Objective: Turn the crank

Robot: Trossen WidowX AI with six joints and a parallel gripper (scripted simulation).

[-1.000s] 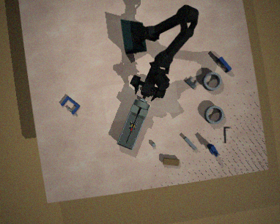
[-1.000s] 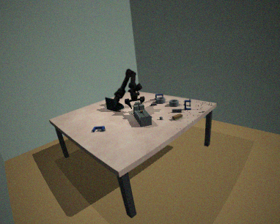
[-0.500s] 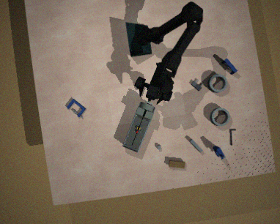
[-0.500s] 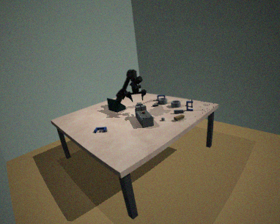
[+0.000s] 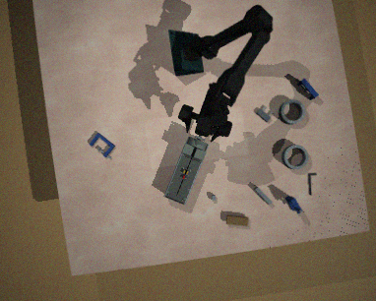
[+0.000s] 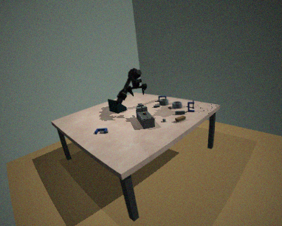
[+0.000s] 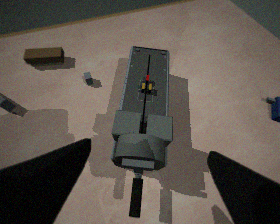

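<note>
My gripper tip is now 14 cm above the dark handle, 3 cm past it and 2 cm to the right of it. Round my gripper tip: small grey cube (25 cm ahead, 19 cm below, 3 cm to the left); red pointer (15 cm ahead, 12 cm below, 8 cm to the right); grey bar (27 cm ahead, 24 cm to the left, 18 cm below).
</note>
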